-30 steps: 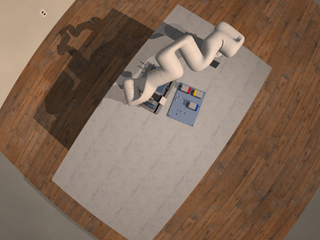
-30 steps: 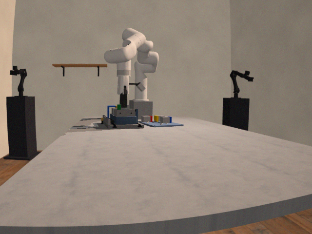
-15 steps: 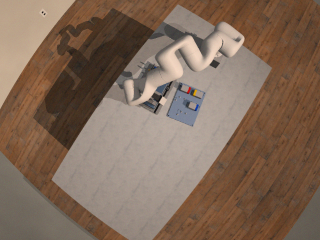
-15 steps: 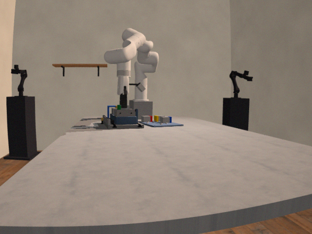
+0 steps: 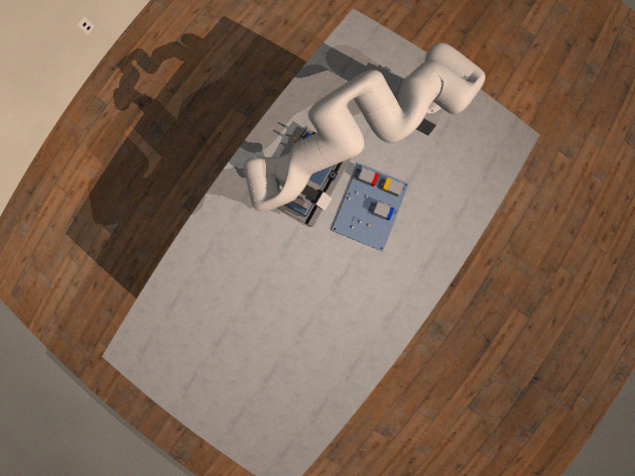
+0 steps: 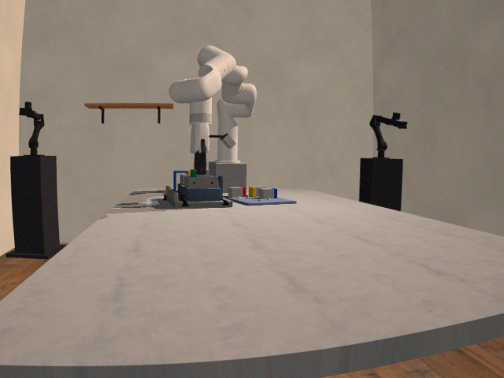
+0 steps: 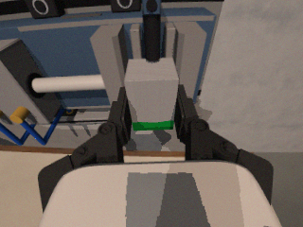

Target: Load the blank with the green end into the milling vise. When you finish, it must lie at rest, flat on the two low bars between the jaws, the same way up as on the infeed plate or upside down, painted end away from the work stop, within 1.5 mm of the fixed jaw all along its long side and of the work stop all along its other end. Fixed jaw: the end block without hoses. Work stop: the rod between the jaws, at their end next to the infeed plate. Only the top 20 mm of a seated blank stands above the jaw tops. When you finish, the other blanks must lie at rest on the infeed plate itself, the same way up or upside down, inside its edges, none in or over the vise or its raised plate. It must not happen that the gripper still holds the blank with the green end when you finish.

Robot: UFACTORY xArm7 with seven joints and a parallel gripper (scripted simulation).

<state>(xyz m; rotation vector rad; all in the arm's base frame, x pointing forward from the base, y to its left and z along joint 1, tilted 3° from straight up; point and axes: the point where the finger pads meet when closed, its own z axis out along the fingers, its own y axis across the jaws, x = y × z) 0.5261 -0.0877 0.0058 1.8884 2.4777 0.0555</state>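
The green-ended blank lies 2 cm below my hand. Round my hand: milling vise 8 cm below, 7 cm behind, 1 cm to the right; then fixed jaw 5 cm below, 3 cm ahead, 1 cm to the left; then work stop rod 5 cm to the left, 3 cm below, 1 cm behind.
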